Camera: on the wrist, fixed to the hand. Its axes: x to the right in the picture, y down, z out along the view.
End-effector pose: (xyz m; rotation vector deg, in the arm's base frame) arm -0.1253 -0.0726 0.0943 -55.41 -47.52 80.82
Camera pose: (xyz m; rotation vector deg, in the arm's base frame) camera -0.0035 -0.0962 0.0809 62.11 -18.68 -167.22
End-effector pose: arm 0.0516 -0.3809 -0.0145 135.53 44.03 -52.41
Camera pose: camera 0.0681 -0.2897 0.0690 121.04 -80.51 -31.80
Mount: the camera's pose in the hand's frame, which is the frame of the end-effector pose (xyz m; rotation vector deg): -0.0201 -0.0358 -0.1178 24.60 -15.30 92.02
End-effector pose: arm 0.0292 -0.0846 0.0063 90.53 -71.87 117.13
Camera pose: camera -0.0166 0.0313 0.0015 -22.10 75.11 -78.52
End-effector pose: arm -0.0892 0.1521 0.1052 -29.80 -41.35 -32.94
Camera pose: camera -0.0706 0.0595 0.0237 -34.52 -25.67 65.24
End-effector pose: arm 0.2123 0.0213 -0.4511 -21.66 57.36 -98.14
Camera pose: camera 0.1180 0.0934 -0.4895 24.43 22.51 -18.78
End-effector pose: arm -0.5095 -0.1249 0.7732 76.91 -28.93 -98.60
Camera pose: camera -0.4138 -0.0668 0.7182 28.05 -91.17 -22.84
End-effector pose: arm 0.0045 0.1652 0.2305 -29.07 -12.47 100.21
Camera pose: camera 0.0919 0.1399 0.1452 1.36 -27.99 -165.84
